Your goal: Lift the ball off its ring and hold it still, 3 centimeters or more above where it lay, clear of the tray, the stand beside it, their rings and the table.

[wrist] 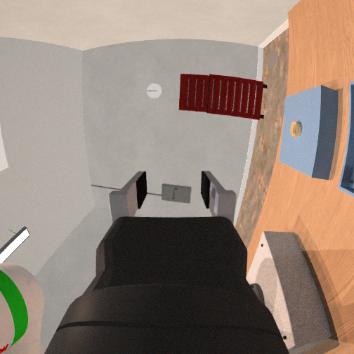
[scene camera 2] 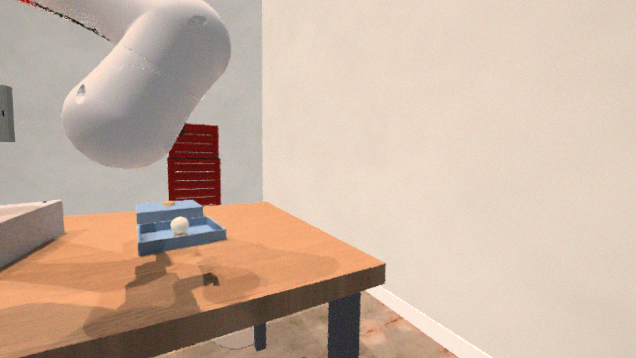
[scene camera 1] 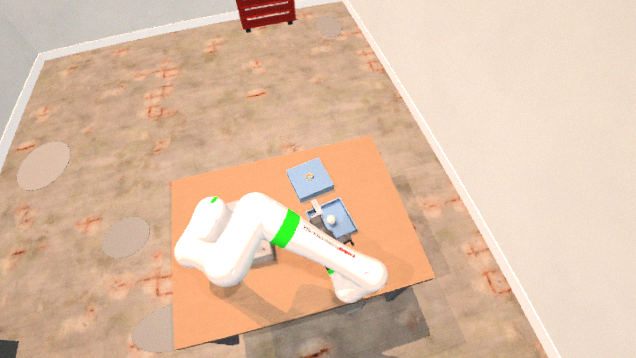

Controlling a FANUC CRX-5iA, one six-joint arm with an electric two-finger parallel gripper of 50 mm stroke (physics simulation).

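Places are measured from the arm's base along level axes (x ahead, y left, z up), in metres.
Pixels of known places: gripper, fingertip midpoint: [scene camera 1: 313,202].
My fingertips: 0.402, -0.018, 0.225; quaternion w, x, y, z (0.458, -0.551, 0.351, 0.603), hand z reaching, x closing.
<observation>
Ahead of a thing's pixels: the offset from my fingertips to its top centre, as dx, dy, dz. "pt": to the spot under its first point. Level surfaces: height alone.
The cream ball {+0.077, +0.036, -0.249} [scene camera 1: 330,219] [scene camera 2: 179,225] rests on its small ring {pt +0.081, +0.019, -0.286} [scene camera 2: 180,234] inside the shallow blue tray {+0.077, +0.036, -0.275} [scene camera 1: 350,218] [scene camera 2: 185,244] [wrist: 346,177]. The blue block-like stand [scene camera 1: 300,186] [scene camera 2: 150,215] [wrist: 306,150] is beside the tray, with an empty yellow ring {pt -0.022, +0.272, -0.243} [scene camera 1: 306,177] [scene camera 2: 168,203] [wrist: 292,130] on top. My gripper [scene camera 1: 315,204] [wrist: 173,182] is open and empty. In the wrist view it faces the far wall, with the stand off to the right. It overlaps the tray's left side in scene camera 1; its height there is unclear. The ball does not show in the wrist view.
The wooden table {dz -0.303} [scene camera 1: 385,250] [scene camera 2: 285,250] [wrist: 320,45] carries the tray, the stand and a grey base block [scene camera 1: 264,254] [scene camera 2: 32,232] [wrist: 297,280]. The white arm [scene camera 1: 325,245] [scene camera 2: 145,85] reaches over the table. A red cabinet [scene camera 1: 267,16] [scene camera 2: 194,182] [wrist: 235,96] stands beyond it.
</observation>
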